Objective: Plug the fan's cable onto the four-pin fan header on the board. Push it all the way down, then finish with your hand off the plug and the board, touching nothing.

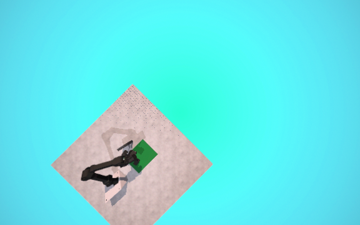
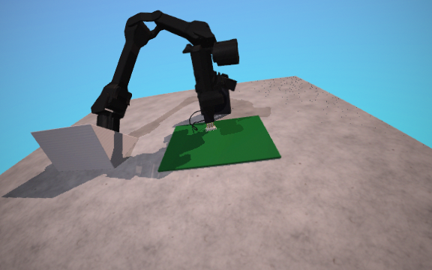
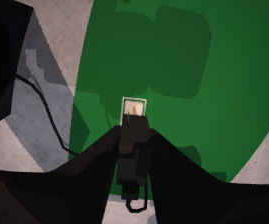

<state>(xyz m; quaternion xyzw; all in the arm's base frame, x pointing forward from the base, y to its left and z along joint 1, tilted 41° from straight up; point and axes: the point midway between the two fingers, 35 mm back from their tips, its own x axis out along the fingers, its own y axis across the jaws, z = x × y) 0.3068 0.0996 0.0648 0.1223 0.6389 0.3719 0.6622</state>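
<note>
The four-pin fan header lies 1 cm behind my gripper tip and 4 cm below it. Round my gripper tip: black fan (1 cm behind, 13 cm to the left, 2 cm above); then dark fan plug (1 cm behind, 1 cm above); then green board (2 cm ahead, 6 cm to the right, 6 cm below).
</note>
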